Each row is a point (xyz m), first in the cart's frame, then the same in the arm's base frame.
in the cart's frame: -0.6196 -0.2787 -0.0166
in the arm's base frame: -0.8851 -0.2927 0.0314
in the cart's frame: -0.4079 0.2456 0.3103
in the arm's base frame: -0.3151 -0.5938 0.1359
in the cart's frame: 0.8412 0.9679 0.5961
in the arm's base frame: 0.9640 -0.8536 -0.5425
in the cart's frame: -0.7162 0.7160 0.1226
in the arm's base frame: -0.0829 -0.3788 0.6373
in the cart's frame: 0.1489 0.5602 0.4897
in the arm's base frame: 0.2509 -0.7619 -0.1685
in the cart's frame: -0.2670 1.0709 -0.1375
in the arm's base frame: 0.4438 -0.1049 0.4300
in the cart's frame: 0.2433 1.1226 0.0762
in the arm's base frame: 0.7629 -0.3205 0.0295
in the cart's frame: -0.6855 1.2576 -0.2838
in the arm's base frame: 0.3785 0.0550 0.8790
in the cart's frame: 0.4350 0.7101 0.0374
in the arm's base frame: 0.5102 -0.3052 -0.3504
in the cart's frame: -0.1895 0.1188 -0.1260
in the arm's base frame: -0.3262 -0.1668 -0.1320
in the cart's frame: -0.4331 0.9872 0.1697
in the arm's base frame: 0.2979 -0.4144 0.5389
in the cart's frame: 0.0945 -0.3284 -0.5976
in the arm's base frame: -0.5773 0.2780 -0.6240
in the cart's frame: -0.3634 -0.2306 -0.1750
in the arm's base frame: -0.7166 -0.1345 -0.1676
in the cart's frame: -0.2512 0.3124 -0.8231
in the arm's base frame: -0.2210 0.5400 -0.0032
